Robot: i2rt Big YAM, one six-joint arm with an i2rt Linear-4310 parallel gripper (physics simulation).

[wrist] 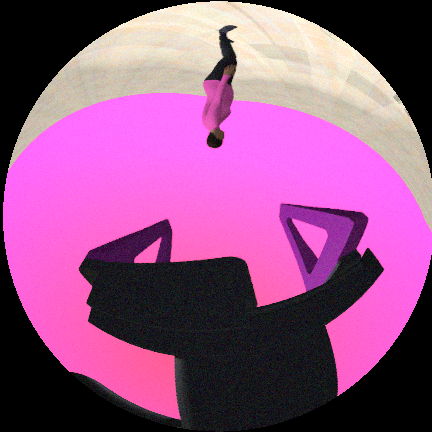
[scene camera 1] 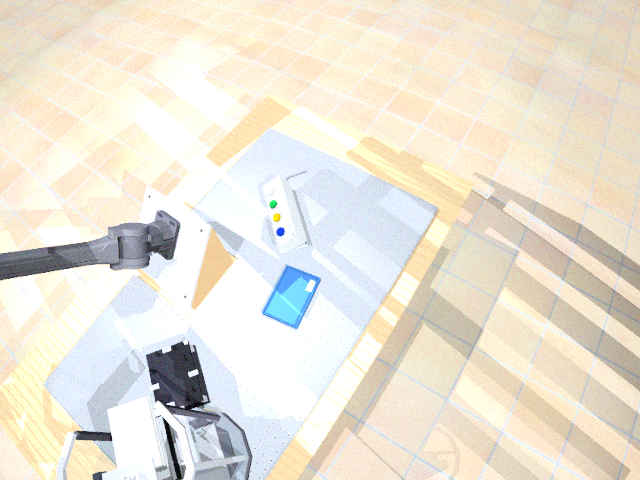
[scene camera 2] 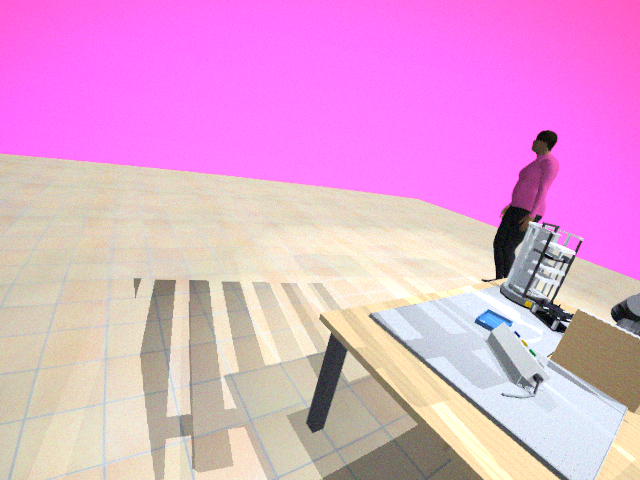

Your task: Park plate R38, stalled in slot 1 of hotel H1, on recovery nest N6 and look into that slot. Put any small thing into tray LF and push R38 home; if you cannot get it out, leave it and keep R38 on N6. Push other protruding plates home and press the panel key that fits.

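Places are measured from the arm's base along level axes (x back, y left, z down), in centimetres.
Where they show: gripper, between the fingertips: (wrist: pixel 225 217); arm's base, origin of its link: (scene camera 1: pixel 166 234) (scene camera 2: pixel 619 344).
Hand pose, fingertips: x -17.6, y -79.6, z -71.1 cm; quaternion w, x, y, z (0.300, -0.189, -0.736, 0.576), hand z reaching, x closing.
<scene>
Each offset is from my fingertips to the top centre of the thing. Level surfaces: height alone.
My gripper (wrist: pixel 225 217) is open and empty, with its two purple fingers wide apart; in the wrist view it points away from the table. A white hotel-like tower (scene camera 1: pixel 131 436) (scene camera 2: pixel 523 258) with several levels stands at the lower left in scene camera 1. Its labels, slots and plate R38 cannot be told apart. A black nest-like block @[dx -7.5, dy +51.7, dz +77.1 cm] (scene camera 1: pixel 173 372) lies beside it. A blue tray @[dx -18.2, dy +87.6, dz +83.0 cm] (scene camera 1: pixel 291 299) (scene camera 2: pixel 493 319) lies on the mat. A white key panel @[dx -1.6, dy +106.8, dz +76.3 cm] (scene camera 1: pixel 289 211) (scene camera 2: pixel 511 356) has white, green @[dx +1.8, dy +106.7, dz +77.3 cm] (scene camera 1: pixel 272 204), yellow @[dx -2.1, dy +103.5, dz +77.3 cm] (scene camera 1: pixel 276 217) and blue @[dx -5.9, dy +100.3, dz +77.3 cm] (scene camera 1: pixel 280 231) keys.
A white upright panel (scene camera 1: pixel 190 248) with a wooden brace (scene camera 1: pixel 211 268) stands left of the tray in scene camera 1; a dark grey jointed arm (scene camera 1: pixel 129 245) meets it. The grey mat @[dz +84.7 cm] (scene camera 1: pixel 330 196) lies on a wooden table @[dz +86.0 cm] (scene camera 1: pixel 449 188). A person (scene camera 2: pixel 535 186) (wrist: pixel 218 100) stands beyond the tower.
</scene>
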